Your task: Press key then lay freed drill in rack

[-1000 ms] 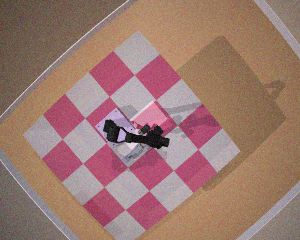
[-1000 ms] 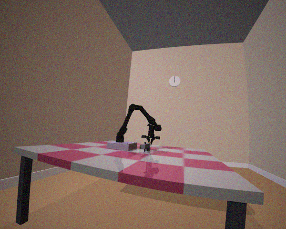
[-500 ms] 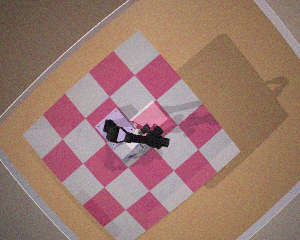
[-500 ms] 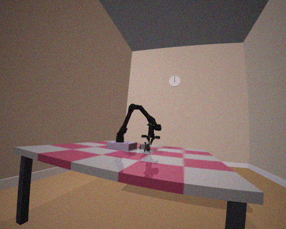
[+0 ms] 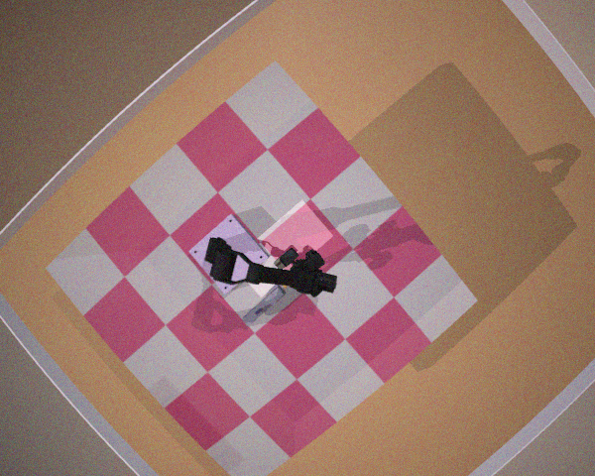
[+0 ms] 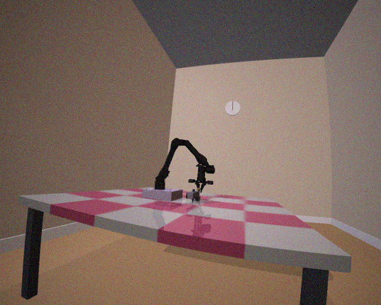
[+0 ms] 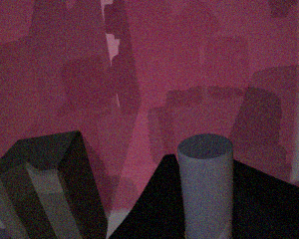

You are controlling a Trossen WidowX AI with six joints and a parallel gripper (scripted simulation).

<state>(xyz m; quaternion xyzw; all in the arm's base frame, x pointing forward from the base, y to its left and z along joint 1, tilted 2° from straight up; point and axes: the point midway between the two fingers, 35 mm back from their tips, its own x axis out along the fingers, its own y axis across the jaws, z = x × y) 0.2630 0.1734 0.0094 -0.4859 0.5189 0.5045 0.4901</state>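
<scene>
Right now the olive piece is 7 cm behind my gripper tip, 3 cm to the right of it and 2 cm below it. Round my gripper tip: dark key (22 cm to the right, 1 cm above).
</scene>
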